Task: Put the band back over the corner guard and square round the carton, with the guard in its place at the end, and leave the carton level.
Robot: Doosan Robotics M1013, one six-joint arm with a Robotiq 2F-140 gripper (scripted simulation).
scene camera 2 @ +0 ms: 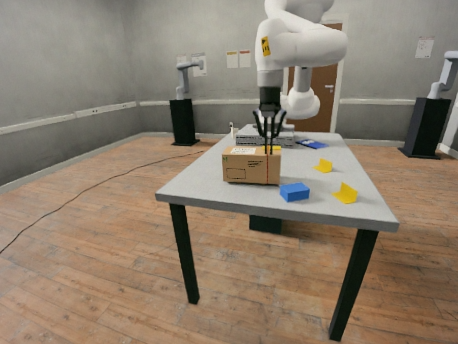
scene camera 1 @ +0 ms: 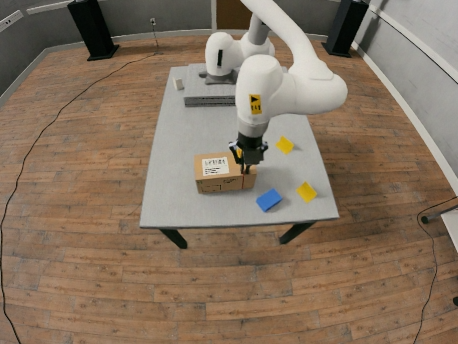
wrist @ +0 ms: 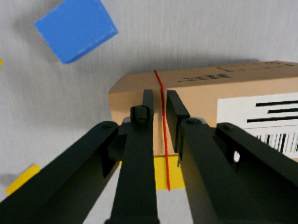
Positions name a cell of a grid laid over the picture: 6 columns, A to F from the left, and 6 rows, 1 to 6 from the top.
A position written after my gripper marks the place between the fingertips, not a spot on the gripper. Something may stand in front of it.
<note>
I see my gripper (wrist: D3), a yellow corner guard (wrist: D5) and a brown carton (scene camera 2: D3).
The brown carton is seen too in scene camera 1 (scene camera 1: C4) and in the wrist view (wrist: F3).
</note>
